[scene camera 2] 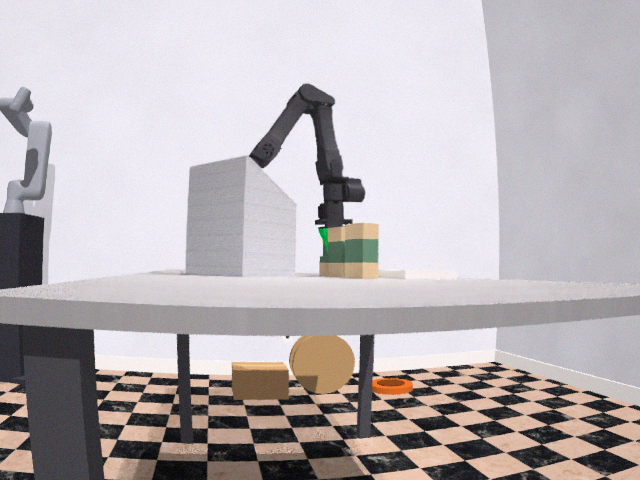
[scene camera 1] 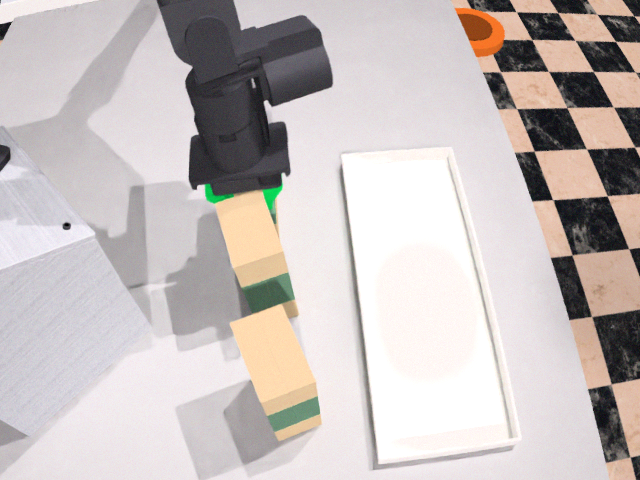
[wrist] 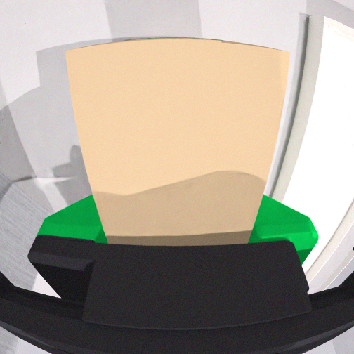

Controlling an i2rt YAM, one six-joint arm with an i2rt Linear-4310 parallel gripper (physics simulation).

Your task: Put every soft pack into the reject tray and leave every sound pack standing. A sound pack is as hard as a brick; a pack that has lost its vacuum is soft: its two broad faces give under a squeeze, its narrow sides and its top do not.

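Seen in the pictures: arm's base at its link origin: [scene camera 2: 242, 185].
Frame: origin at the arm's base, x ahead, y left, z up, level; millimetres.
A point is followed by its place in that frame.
Several tan packs with green bands stand upright in a row. The front pack [scene camera 1: 276, 351] @[y -74, x 323, z -107 mm] [scene camera 2: 361, 250] @[y -116, x 312, z -176 mm] stands apart from the middle pack [scene camera 1: 253, 232] @[y 47, x 288, z -107 mm] [scene camera 2: 336, 251] @[y 35, x 265, z -175 mm]. Behind the middle pack, the row is mostly hidden under the arm. My gripper [scene camera 1: 245, 197] @[y 129, x 269, z -177 mm] [wrist: 177, 220] points down there, its green fingers close in on both sides of a pack [wrist: 177, 115] whose broad tan top fills the centre of the wrist view. It is shut on this pack, which looks upright; its lower part is hidden. The white reject tray [scene camera 1: 360, 310] @[y 38, x 394, z -245 mm] lies to the right of the row, with no pack in it.
A large grey block [scene camera 1: 62, 310] @[y -51, x 109, z -106 mm] [scene camera 2: 214, 222] @[y -86, x -61, z -112 mm] stands on the table [scene camera 1: 330, 124] @[y 332, x 342, z -246 mm] to the left of the row. The table's right edge runs beyond the tray. An orange ring [scene camera 1: 496, 38] [scene camera 2: 392, 390], a brown box [scene camera 2: 260, 382] and a round tan object [scene camera 2: 325, 361] are off the table.
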